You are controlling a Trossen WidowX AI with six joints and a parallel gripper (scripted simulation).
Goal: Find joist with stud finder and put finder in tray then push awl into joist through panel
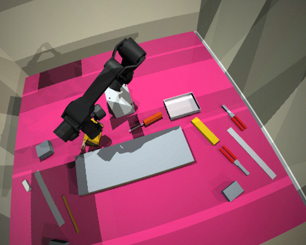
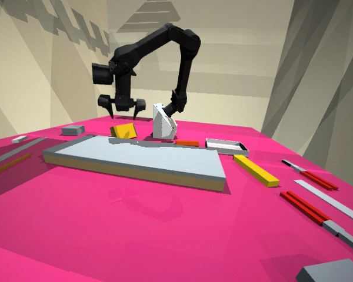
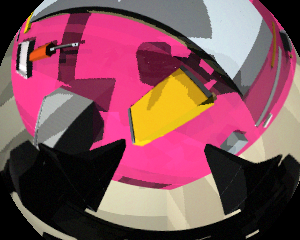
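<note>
Right now the yellow stud finder is 7 cm below my gripper tip, 1 cm to the right of it and 1 cm behind it. The rest, counted from my gripper tip: pencil: 35 cm ahead, 16 cm to the right, 9 cm below; white eraser: 39 cm to the right, 17 cm ahead, 9 cm below; awl: 9 cm below, 5 cm to the right.
</note>
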